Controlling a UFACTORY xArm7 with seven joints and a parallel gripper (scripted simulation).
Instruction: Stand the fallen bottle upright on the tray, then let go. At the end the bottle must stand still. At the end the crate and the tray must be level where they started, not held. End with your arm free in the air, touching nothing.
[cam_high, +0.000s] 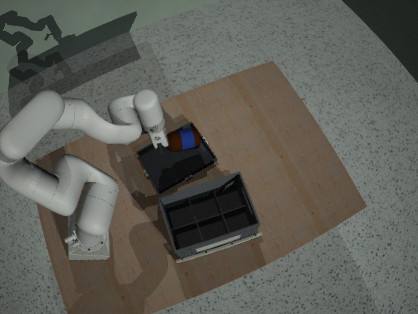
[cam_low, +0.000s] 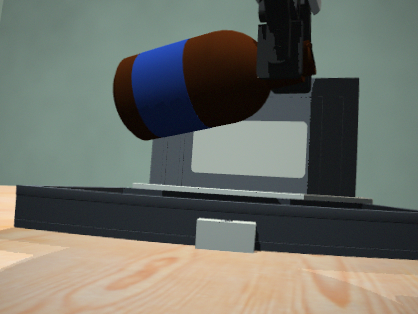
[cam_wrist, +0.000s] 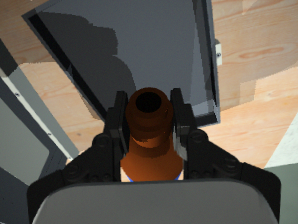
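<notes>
Right now the bottle is 50 mm ahead of my hand, 20 mm to the right of it and 10 mm below it. From my hand the other things lie so: dark crate: 30 mm behind, 300 mm to the right, 50 mm below; then tray: 30 mm ahead, 20 mm to the right, 120 mm below.
</notes>
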